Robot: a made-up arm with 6 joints.
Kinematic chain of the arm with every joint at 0, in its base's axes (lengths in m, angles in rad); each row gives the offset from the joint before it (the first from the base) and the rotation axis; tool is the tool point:
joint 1: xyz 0 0 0.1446 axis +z
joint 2: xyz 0 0.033 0 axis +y
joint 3: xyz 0 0 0.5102 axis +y
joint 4: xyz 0 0 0.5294 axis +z
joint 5: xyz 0 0 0 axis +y
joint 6: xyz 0 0 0.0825 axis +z
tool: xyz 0 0 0
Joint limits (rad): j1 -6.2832..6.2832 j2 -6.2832..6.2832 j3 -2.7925..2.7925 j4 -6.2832..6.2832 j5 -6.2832..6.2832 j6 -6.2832..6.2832
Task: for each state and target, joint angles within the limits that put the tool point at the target. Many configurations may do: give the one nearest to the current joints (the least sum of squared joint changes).
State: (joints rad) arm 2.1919 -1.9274 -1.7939 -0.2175 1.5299 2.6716
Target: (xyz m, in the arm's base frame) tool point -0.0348 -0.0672 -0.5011
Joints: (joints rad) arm 1.8673 -2.1164 -1.9607 0.2441 1.5208 2.6716
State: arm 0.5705 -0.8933 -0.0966 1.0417 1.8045 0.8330
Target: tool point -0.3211 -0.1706 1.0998
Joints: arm 0.7665 -0.4540 0.1187 0.9832 1.8026 0.8330
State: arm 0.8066 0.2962 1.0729 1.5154 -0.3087 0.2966
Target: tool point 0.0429 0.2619 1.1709
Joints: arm 1.3281 -0.1128 0.6691 1.5062 -0.1427 0.2966
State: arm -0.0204 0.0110 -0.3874 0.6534 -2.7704 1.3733
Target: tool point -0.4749 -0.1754 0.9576
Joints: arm 0.3631 -0.3948 -0.2654 0.6784 -2.5639 1.3733
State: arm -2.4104 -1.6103 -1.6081 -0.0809 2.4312 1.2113
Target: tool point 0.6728 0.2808 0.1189
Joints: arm -2.7052 -0.9177 -1.5636 -0.0627 2.4982 1.2113
